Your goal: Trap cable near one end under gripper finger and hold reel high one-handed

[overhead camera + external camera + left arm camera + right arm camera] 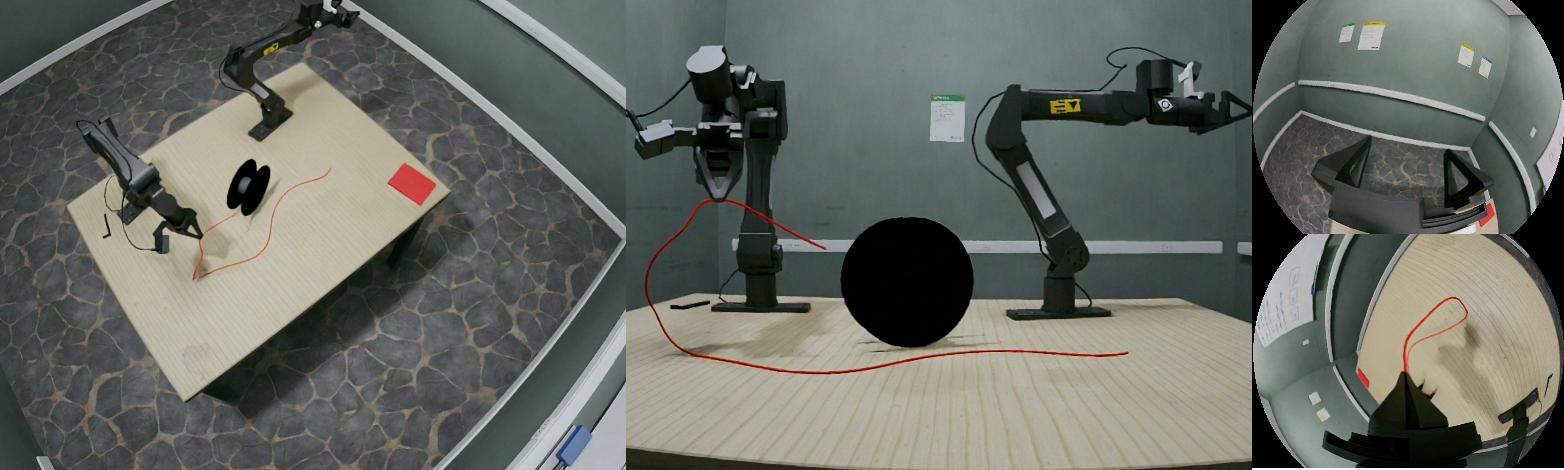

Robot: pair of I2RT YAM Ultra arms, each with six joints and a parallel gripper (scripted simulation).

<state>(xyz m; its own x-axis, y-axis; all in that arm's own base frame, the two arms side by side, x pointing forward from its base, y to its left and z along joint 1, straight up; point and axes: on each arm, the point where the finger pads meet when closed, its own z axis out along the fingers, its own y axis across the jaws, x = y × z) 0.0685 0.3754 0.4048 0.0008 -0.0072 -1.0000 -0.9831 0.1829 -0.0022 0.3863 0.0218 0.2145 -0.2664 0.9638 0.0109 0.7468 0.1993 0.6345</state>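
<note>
My left hand is 27 cm short of the black reel, 64 cm to the left of it and 31 cm above it. From my left hand the other things lie so: flat red square (56 cm ahead, 13 cm to the right, 40 cm below); small black hex key (3 cm ahead, 115 cm to the right, 40 cm below).
</note>
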